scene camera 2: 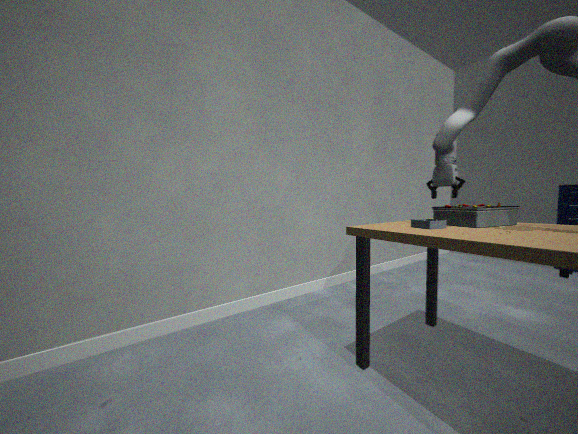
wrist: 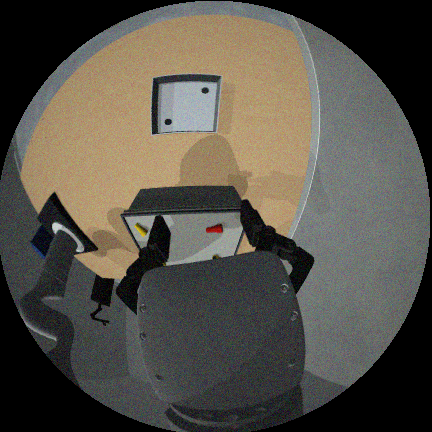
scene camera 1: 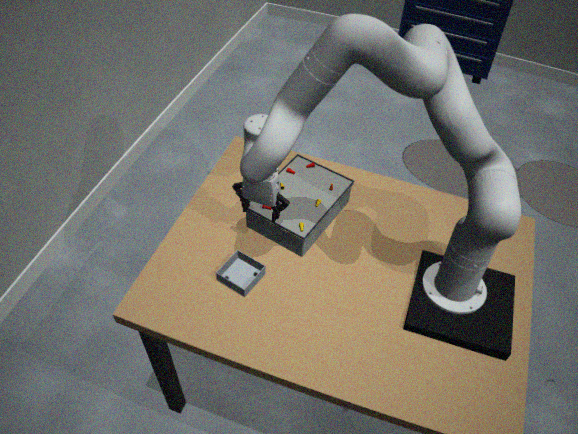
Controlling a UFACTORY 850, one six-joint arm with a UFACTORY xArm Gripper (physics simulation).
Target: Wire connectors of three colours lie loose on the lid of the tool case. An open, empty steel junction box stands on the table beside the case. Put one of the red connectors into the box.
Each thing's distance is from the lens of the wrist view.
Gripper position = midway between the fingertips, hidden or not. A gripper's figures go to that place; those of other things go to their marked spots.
gripper (wrist: 202, 216): 0.14 m
tool case (wrist: 187, 210): 0.19 m
steel junction box (wrist: 183, 102): 0.24 m
The marked spots on the tool case and the steel junction box are 0.19 m apart.
